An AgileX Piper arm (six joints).
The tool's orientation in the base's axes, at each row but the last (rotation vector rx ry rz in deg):
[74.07 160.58 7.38]
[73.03 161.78 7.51]
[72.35 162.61 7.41]
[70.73 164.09 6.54]
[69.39 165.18 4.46]
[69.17 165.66 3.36]
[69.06 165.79 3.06]
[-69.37 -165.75 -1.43]
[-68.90 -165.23 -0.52]
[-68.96 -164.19 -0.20]
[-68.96 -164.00 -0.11]
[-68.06 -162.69 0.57]
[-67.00 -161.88 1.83]
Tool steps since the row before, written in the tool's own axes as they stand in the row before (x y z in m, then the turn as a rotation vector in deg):
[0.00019 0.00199 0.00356 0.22 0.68 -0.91]
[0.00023 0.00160 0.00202 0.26 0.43 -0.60]
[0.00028 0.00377 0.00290 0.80 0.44 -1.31]
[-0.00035 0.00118 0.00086 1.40 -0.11 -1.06]
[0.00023 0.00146 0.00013 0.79 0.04 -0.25]
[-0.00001 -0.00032 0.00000 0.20 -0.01 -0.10]
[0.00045 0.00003 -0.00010 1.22 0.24 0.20]
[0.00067 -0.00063 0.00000 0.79 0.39 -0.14]
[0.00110 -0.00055 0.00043 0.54 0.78 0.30]
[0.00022 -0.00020 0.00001 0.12 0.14 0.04]
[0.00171 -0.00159 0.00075 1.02 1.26 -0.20]
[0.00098 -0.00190 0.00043 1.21 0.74 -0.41]
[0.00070 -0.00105 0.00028 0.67 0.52 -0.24]
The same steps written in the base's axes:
[0.00168 0.00162 -0.00335 0.30 0.56 0.97]
[0.00119 0.00135 -0.00186 0.11 0.44 0.64]
[0.00279 0.00290 -0.00255 -0.29 0.81 1.35]
[0.00114 0.00060 -0.00077 -1.09 0.88 1.06]
[0.00088 0.00119 -0.00005 -0.53 0.58 0.26]
[-0.00022 -0.00023 -0.00001 -0.15 0.13 0.10]
[-0.00030 0.00034 0.00010 -0.69 1.04 -0.18]
[-0.00092 0.00004 0.00000 -0.28 0.83 0.15]
[-0.00117 0.00040 -0.00041 0.17 0.94 -0.29]
[-0.00030 0.00002 0.00000 0.01 0.18 -0.04]
[-0.00236 0.00012 -0.00067 0.19 1.61 0.22]
[-0.00206 -0.00063 -0.00032 -0.30 1.37 0.45]
[-0.00126 -0.00025 -0.00018 -0.09 0.84 0.26]

